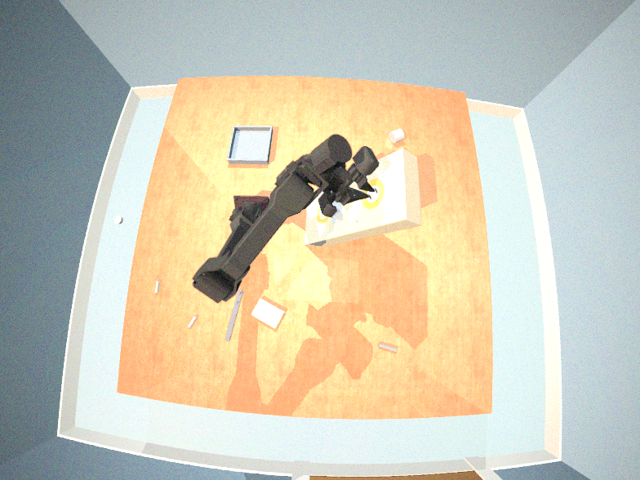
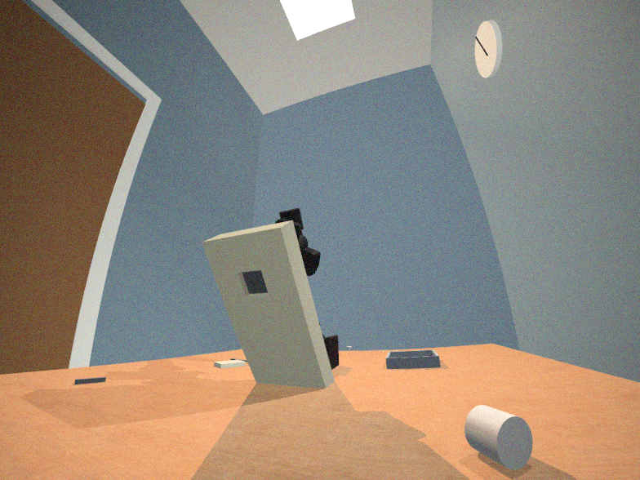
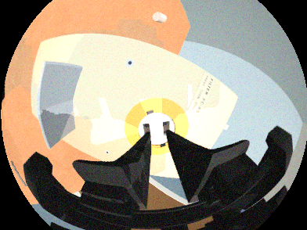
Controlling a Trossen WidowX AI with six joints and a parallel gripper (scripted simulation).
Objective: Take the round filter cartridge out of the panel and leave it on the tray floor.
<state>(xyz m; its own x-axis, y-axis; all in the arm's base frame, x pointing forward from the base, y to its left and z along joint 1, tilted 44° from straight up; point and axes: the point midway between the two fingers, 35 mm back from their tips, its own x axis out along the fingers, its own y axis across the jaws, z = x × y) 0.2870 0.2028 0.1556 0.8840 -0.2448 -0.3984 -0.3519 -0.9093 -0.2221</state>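
My gripper tip is 2 cm short of the round filter cartridge and 1 cm above it. Round my gripper tip: blue-grey tray 43 cm behind, 23 cm to the left, 25 cm below; then white flat block 23 cm behind, 35 cm to the right, 25 cm below; then cream service panel 3 cm behind, 9 cm below.
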